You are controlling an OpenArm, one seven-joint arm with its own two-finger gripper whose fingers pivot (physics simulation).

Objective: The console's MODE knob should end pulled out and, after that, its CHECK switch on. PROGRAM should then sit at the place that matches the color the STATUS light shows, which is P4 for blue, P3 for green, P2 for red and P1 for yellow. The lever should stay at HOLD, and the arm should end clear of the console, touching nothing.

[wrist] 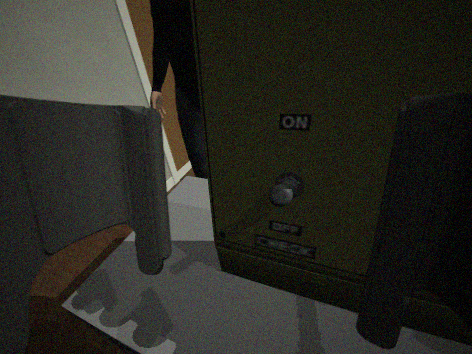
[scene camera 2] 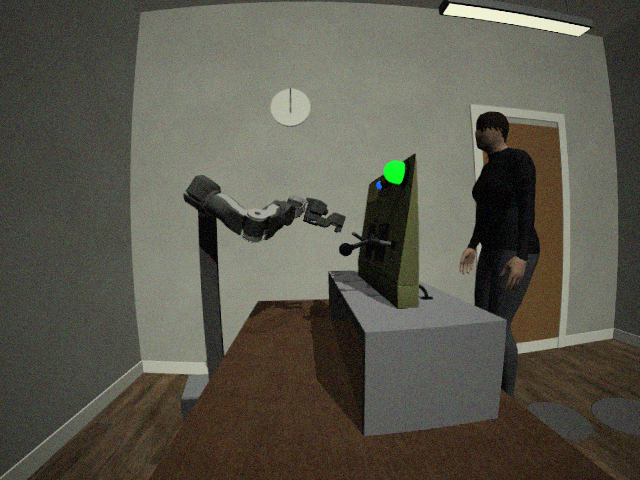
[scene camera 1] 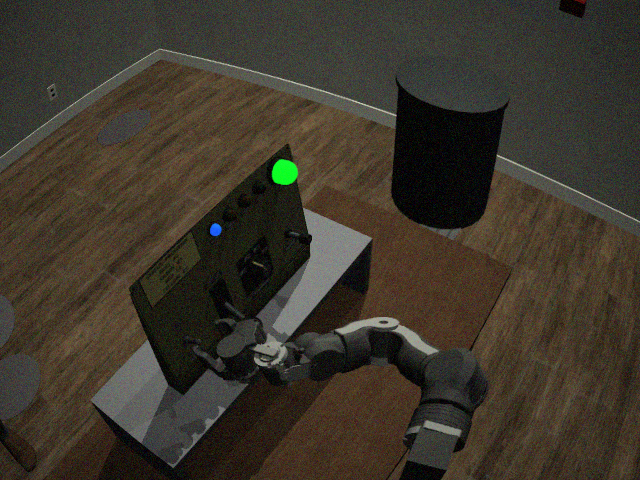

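Note:
The dark green console (scene camera 1: 178,330) (scene camera 2: 408,258) (wrist: 330,75) stands upright. My gripper (scene camera 1: 207,335) (scene camera 2: 338,224) (wrist: 254,201) is open and empty, in front of the console's left end. The CHECK switch (wrist: 286,189) shows between the fingers but beyond them, almost end-on, its tip slightly down-left; its position is unclear. The MODE knob (scene camera 1: 299,237) juts from the right side. The PROGRAM selector (scene camera 1: 258,264) has a pale pointer; its place is unreadable. The lever (scene camera 1: 234,310) (scene camera 2: 345,249) is partly hidden by the gripper in scene camera 1. A large green light (scene camera 1: 284,172) (scene camera 2: 394,172) and small blue light (scene camera 1: 215,229) are lit.
The console stands on a grey block (scene camera 1: 336,229) (scene camera 2: 434,377) over a brown surface (scene camera 1: 439,279) (scene camera 2: 258,403). A pale label plate (scene camera 1: 170,269) is on the panel's left. A dark cylinder (scene camera 1: 447,160) stands behind at right. A person (scene camera 2: 506,201) stands behind the console.

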